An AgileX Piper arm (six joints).
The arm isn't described. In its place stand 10 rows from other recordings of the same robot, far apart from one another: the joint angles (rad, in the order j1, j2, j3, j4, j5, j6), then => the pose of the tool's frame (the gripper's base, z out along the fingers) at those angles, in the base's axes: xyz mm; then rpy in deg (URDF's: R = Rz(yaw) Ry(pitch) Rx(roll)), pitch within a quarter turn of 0, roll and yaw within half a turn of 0.
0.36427, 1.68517, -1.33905, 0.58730, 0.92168, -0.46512 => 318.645 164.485 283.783 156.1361 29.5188 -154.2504
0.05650, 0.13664, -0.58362, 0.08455, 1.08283, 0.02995 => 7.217 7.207 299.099 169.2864 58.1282 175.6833
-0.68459, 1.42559, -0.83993, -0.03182, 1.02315, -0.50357 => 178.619 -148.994 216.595 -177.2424 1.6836 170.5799
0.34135, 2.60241, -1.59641, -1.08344, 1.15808, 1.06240 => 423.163 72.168 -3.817 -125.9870 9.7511 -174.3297
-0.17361, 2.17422, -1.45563, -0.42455, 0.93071, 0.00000 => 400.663 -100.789 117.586 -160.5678 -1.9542 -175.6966
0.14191, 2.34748, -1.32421, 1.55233, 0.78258, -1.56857 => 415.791 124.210 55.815 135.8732 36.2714 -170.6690
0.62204, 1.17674, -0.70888, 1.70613, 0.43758, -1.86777 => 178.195 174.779 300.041 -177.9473 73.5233 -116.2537
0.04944, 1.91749, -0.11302, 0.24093, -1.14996, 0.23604 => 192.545 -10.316 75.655 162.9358 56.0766 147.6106
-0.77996, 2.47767, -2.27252, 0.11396, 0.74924, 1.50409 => 400.757 -386.508 189.941 139.4626 -4.0060 47.4624
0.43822, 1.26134, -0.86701, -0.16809, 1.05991, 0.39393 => 200.495 79.288 260.845 -175.7379 14.0044 -173.0809
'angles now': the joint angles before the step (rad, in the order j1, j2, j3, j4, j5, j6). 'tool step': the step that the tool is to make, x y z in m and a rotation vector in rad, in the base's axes. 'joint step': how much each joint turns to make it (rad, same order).
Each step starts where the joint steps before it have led.
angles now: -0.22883 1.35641 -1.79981 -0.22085 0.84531 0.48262
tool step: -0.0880 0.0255 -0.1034 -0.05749 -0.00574 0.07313
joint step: -0.00053 -0.46917 0.75972 0.00072 -0.32103 -0.03059
